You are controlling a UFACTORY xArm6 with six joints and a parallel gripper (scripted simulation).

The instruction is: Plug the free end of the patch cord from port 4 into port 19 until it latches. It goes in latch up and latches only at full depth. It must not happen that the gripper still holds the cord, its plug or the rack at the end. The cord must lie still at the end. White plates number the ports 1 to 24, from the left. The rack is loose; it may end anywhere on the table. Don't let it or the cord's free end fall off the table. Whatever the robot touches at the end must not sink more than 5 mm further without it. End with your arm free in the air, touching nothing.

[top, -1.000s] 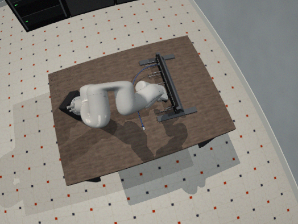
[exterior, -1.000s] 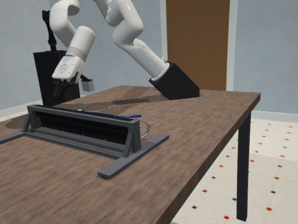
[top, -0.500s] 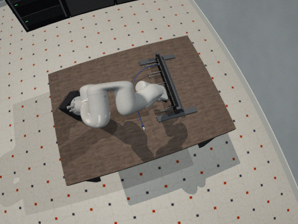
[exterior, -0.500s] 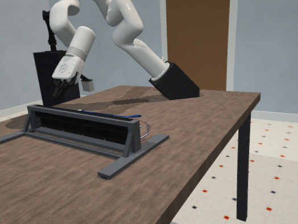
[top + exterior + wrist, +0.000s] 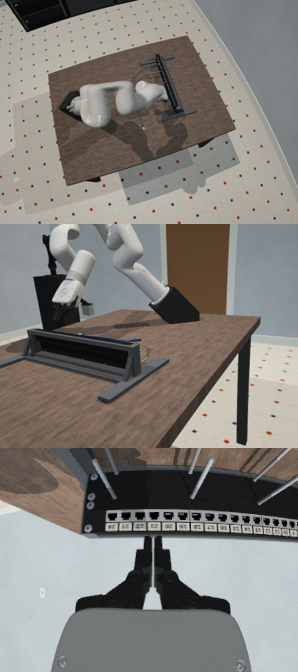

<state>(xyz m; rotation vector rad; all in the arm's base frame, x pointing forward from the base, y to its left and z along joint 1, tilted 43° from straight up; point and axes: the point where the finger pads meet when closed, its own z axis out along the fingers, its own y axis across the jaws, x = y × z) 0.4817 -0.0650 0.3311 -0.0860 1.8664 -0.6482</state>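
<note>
The plug lies 230 mm behind my hand, 70 mm to the right of it and 130 mm below it.
</note>
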